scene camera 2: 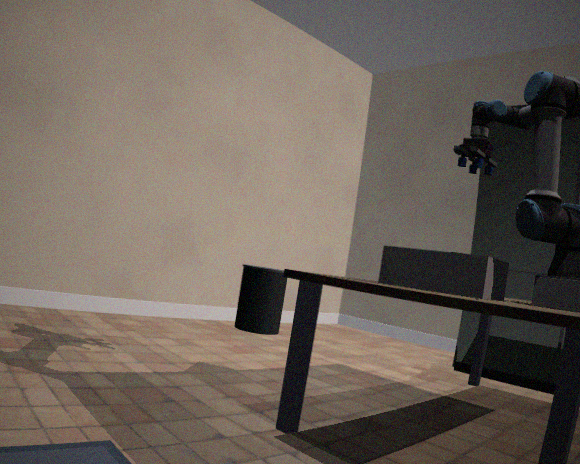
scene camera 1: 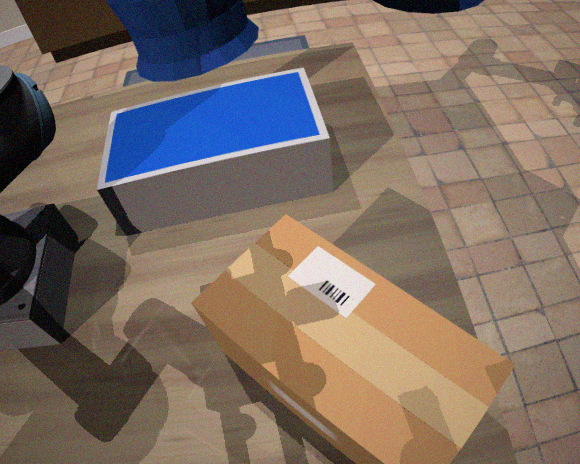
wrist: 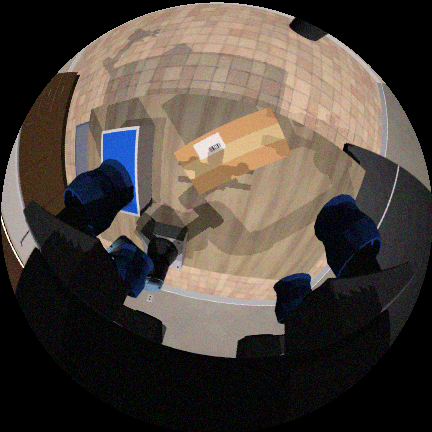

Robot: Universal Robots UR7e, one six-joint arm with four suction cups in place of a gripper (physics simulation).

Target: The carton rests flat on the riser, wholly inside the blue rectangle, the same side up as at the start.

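Frame: origin at the arm's base, x down, y ahead, z right, level; millimetres.
Seen in the pictures: end effector, tool point: (scene camera 2: 475, 170) (wrist: 217, 248); arm's base, origin of the base link: (scene camera 2: 570, 279) (wrist: 162, 248).
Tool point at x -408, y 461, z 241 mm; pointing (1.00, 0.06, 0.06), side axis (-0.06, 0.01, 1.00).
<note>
Pixels of each thing's top centre, then the offset from my tool point to it. "pt": a spot on its surface instead.
- brown carton, middle of its top: (scene camera 1: 347, 336) (wrist: 233, 149) dx +353, dy +22, dz +16 mm
- grey riser, middle of its top: (scene camera 1: 206, 121) (scene camera 2: 446, 254) (wrist: 117, 173) dx +382, dy -83, dz -406 mm
- blue rectangle, middle of its top: (scene camera 1: 206, 121) (wrist: 117, 173) dx +382, dy -83, dz -406 mm
- dim box, surface spot: (scene camera 2: 432, 272) pt dx +447, dy -86, dz -506 mm
The brown carton (scene camera 1: 415, 325) (wrist: 250, 137) lies on the table, beside the riser and turned at an angle to it. Its tape strip and white barcode label face up. The grey riser (scene camera 1: 225, 180) (wrist: 146, 160) stands apart from it, with the blue rectangle (scene camera 1: 225, 120) (wrist: 117, 145) bare on top. A suction cup hides part of the rectangle in the wrist view. My gripper (scene camera 2: 475, 165) (wrist: 222, 237) is open, with nothing on its cups, and hangs high above the table. In scene camera 2 a dim box (scene camera 2: 432, 272) stands on the table; I cannot tell which one it is.
The robot's base (scene camera 1: 47, 285) stands on the table at the left in scene camera 1, near the riser. A brown cabinet (scene camera 1: 75, 20) (wrist: 45, 130) stands beyond the table. A dark bin (scene camera 2: 261, 300) and a flat blue-grey object (scene camera 2: 60, 454) are on the floor.
</note>
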